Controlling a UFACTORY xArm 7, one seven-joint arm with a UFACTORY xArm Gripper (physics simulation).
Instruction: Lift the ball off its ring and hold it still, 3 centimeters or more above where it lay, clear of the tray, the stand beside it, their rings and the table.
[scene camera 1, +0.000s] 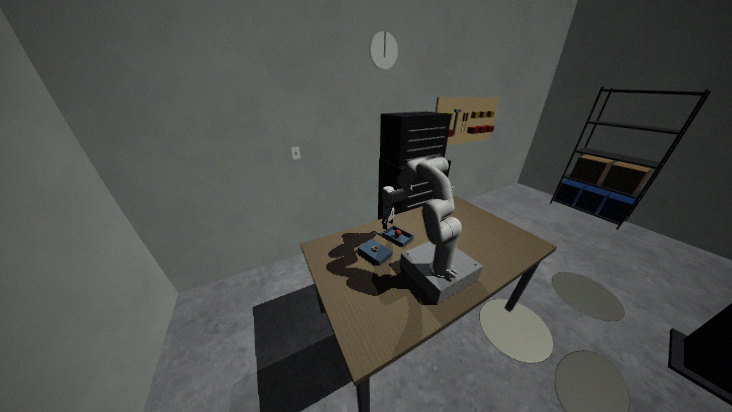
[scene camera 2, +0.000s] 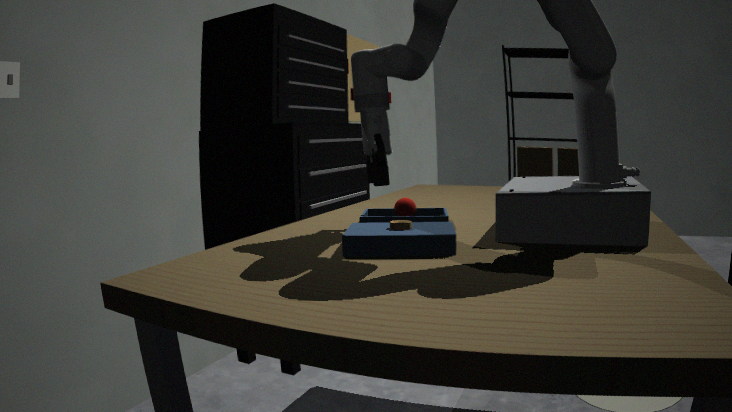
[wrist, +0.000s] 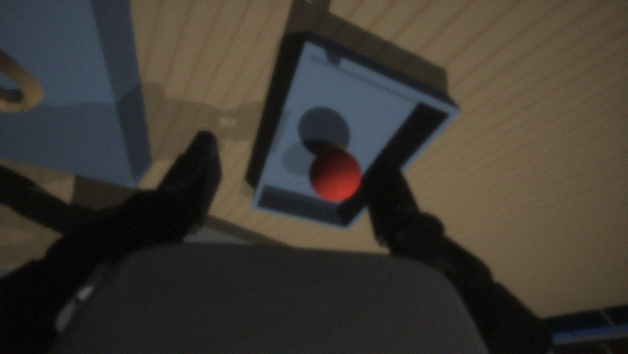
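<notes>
The red ball rests on its ring inside the blue tray. The ball hides most of the ring. My gripper is open and empty. It hangs above the level of the ball, to the ball's left in both scene views. In the wrist view the ball shows between the two fingers, nearer the right one, and the right fingertip overlaps the tray's edge in the picture.
The blue stand is beside the tray, with an empty tan ring on top. Both stand on the wooden table. The grey robot base is to the right.
</notes>
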